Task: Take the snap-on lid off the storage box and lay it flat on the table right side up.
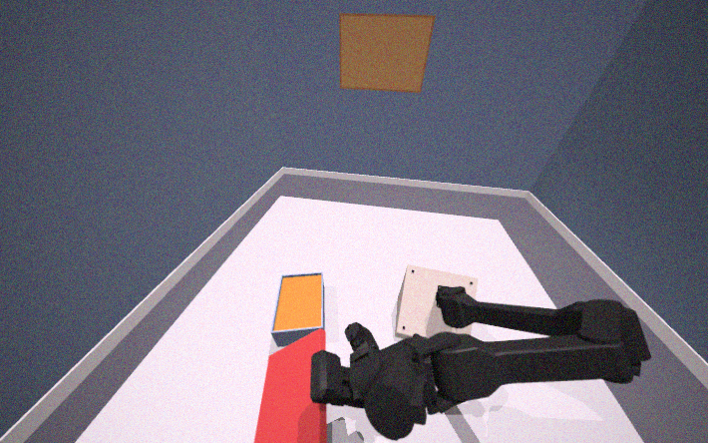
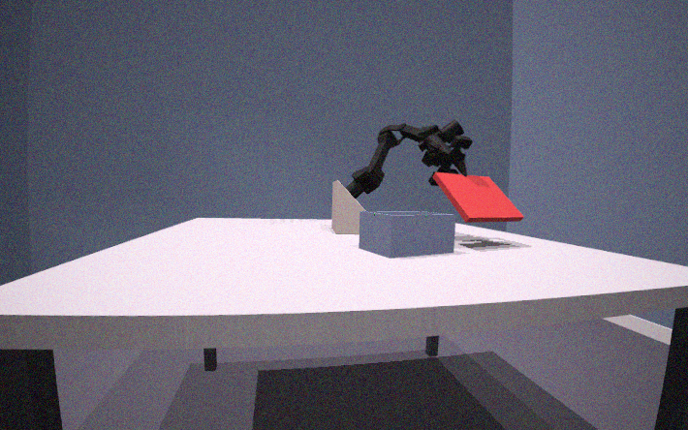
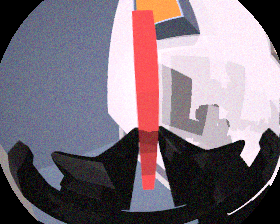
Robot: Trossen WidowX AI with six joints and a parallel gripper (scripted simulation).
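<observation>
My gripper tip is 6 cm short of the red lid, 5 cm above it and 2 cm to the right of it. Also, from my gripper tip: storage box: 23 cm to the right, 15 cm below, 15 cm ahead.
</observation>
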